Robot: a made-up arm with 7 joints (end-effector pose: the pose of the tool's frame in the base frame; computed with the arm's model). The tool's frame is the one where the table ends.
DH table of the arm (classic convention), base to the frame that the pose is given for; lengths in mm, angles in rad. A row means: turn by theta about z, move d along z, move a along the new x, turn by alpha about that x. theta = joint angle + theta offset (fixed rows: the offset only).
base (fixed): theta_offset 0, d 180, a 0, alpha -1.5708
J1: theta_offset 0, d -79, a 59, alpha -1.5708
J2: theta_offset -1.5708, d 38, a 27, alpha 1.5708
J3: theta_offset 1.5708, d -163, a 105, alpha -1.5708
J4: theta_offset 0, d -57, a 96, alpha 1.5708
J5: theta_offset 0, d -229, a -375, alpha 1.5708
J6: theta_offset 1.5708, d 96, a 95, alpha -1.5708
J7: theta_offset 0.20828, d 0, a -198.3, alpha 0
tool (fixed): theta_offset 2.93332, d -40, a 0, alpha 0
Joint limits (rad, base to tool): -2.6..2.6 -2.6..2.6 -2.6..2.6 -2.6..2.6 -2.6..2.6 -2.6..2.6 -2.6..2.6
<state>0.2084 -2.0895 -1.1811 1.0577 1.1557 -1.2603 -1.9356</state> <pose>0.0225 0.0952 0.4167 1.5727 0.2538 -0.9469</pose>
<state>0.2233 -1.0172 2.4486 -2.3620 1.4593 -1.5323 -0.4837</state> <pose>0.4074 -0.4351 -0.1113 -2.1387 0.4238 0.3700</pose>
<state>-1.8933 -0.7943 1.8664 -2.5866 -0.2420 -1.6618 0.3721</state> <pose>-0.1669 -0.3717 0.7188 -0.9761 -1.2712 -1.7256</pose>
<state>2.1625 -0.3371 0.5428 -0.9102 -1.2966 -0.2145 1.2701</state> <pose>-0.3180 -0.0657 -0.2825 1.1972 1.9890 -0.3397</pose>
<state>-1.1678 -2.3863 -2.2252 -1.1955 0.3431 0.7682 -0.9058</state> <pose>-0.3468 0.1137 -0.0691 -2.3118 1.3714 1.4889</pose>
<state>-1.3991 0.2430 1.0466 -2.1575 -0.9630 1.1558 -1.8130</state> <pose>-0.1272 -0.4990 0.3072 0.4220 2.5466 -1.3498</pose>
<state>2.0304 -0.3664 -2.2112 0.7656 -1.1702 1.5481 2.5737</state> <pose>-0.5519 0.0582 0.3523 0.5170 -2.1307 0.0920</pose>
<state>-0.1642 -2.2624 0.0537 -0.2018 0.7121 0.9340 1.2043</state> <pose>-0.5402 -0.1884 -0.0981 -1.8949 0.7873 2.2961</pose>
